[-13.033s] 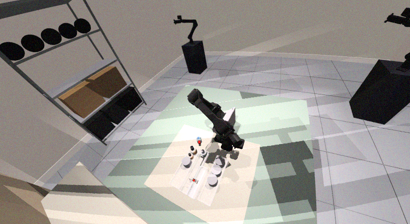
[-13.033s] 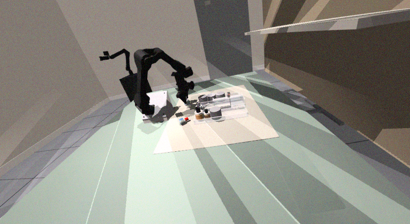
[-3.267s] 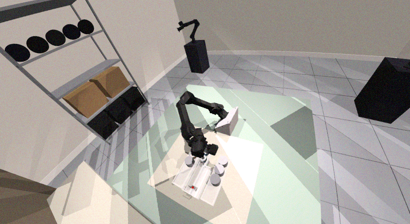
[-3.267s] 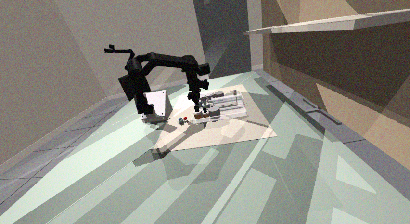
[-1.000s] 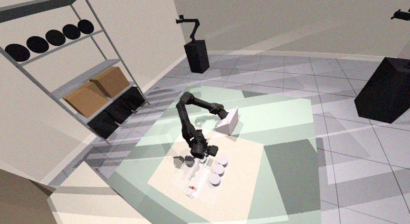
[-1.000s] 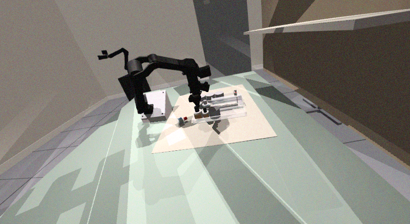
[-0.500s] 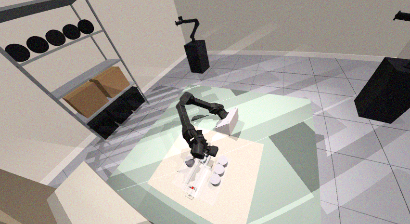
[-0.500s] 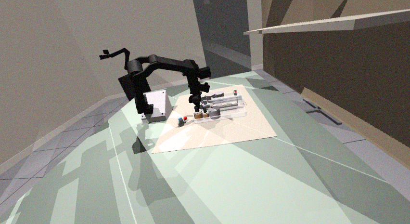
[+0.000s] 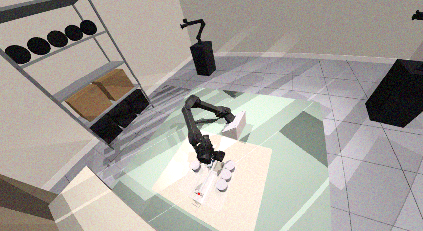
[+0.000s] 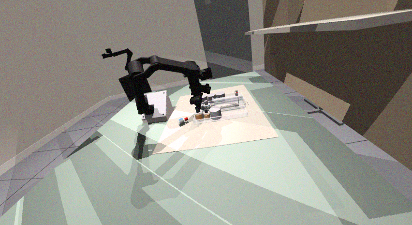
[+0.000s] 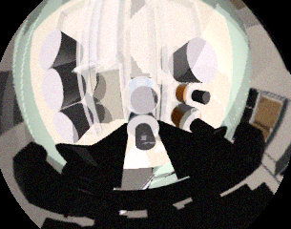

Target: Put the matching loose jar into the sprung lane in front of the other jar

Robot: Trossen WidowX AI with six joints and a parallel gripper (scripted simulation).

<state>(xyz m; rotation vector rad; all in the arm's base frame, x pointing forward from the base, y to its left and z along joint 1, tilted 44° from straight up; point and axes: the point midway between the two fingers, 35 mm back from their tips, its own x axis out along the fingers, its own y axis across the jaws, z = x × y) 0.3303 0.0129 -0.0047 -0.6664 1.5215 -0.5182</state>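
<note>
My gripper tip is 140 mm short of the clear sprung lane, 40 mm to the right of it and 20 mm above it. The rest, counted from my gripper tip: red-marked part 220 mm ahead, 60 mm to the left, 30 mm above.
</note>
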